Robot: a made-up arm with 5 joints.
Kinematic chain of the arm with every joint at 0, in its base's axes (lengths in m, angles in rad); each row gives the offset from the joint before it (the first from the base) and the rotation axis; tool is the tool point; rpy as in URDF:
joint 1: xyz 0 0 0.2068 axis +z
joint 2: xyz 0 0 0 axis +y
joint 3: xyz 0.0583 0 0.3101 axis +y
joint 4: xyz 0.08 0 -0.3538 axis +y
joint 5: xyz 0.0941 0 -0.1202 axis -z
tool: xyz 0 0 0 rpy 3.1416 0 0
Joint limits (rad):
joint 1: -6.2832..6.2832
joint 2: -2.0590..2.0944
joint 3: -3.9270..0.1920
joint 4: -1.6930..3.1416
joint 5: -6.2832..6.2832
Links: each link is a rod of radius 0.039 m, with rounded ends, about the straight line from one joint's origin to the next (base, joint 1, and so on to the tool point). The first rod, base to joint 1, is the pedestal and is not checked.
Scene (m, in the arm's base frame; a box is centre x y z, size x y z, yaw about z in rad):
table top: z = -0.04
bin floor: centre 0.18 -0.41 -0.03 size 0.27 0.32 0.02 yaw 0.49
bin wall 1: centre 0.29 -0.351 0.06 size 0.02 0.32 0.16 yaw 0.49
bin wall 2: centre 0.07 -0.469 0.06 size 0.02 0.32 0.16 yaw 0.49
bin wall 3: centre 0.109 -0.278 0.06 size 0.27 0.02 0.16 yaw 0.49
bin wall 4: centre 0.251 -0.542 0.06 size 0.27 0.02 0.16 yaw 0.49
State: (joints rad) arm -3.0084 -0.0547 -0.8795 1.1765 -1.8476
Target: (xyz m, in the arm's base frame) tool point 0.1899 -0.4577 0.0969
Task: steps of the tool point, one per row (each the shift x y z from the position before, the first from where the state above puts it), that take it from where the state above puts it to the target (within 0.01 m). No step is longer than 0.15 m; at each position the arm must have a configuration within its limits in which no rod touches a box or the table.
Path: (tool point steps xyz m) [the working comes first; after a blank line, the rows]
Joints at the target: -1.1775 0.3810 -1.0407 1.0174 -1.8476
Straight joint move there: touches bin wall 2.

1: 0.0217 -0.1131 0.0025
2: 0.0513 -0.1055 0.0025
3: 0.0785 -0.0903 0.0025
4: 0.1011 -0.0679 0.0025
5: 0.1174 -0.0400 0.0023
6: 0.1260 -0.0082 0.0024
7: 0.1259 0.0252 0.0023
8: 0.0023 -0.0056 -0.0769
9: -0.0023 0.0056 -0.0776

